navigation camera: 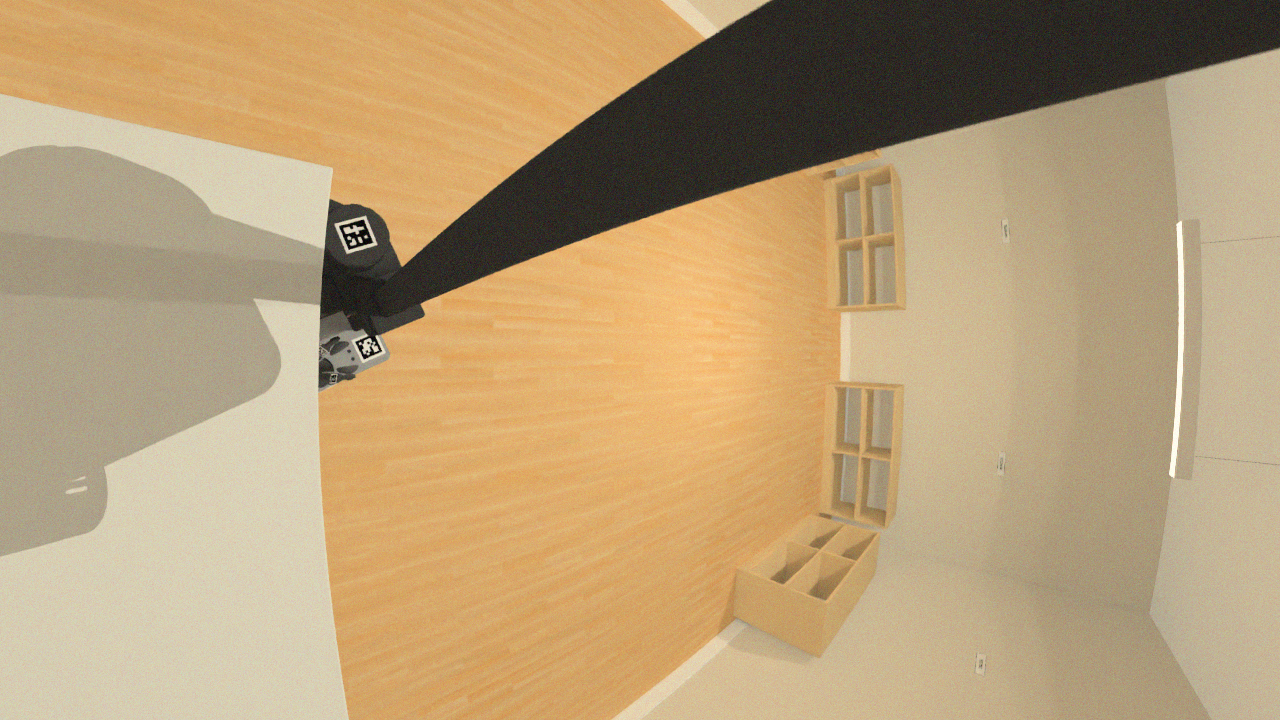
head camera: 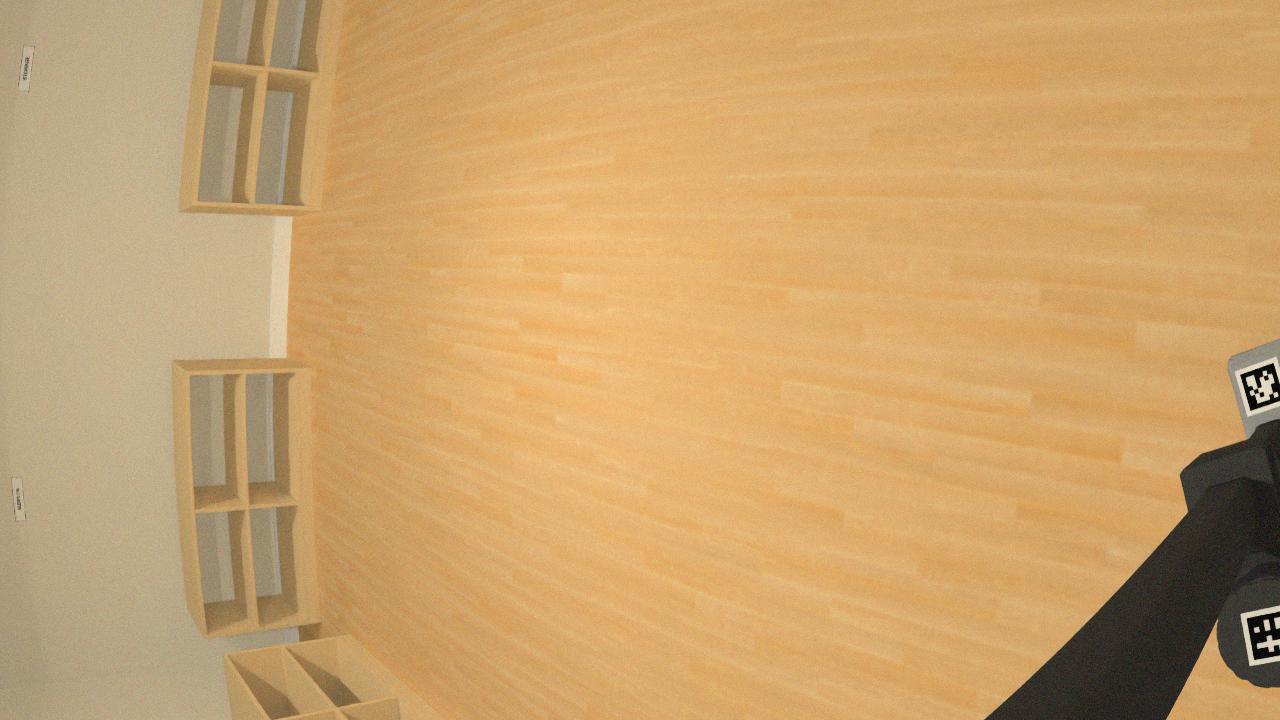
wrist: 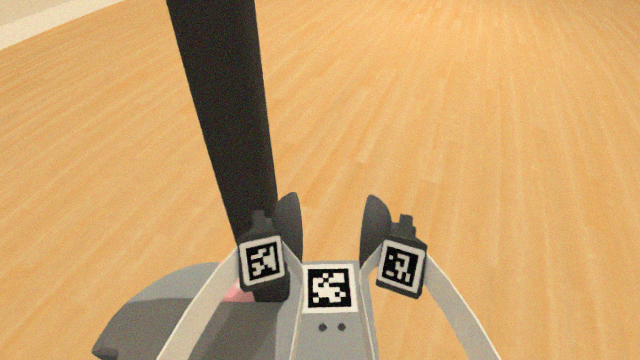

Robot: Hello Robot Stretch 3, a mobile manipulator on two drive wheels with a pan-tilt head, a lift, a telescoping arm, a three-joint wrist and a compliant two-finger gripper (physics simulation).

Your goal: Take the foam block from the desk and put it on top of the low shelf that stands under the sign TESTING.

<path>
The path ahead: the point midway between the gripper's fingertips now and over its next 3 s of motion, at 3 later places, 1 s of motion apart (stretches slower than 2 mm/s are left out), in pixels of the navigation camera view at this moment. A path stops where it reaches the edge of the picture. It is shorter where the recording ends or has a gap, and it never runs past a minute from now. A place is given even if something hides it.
The gripper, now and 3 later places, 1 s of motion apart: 351,355; 336,324; 320,294; 317,279
</path>
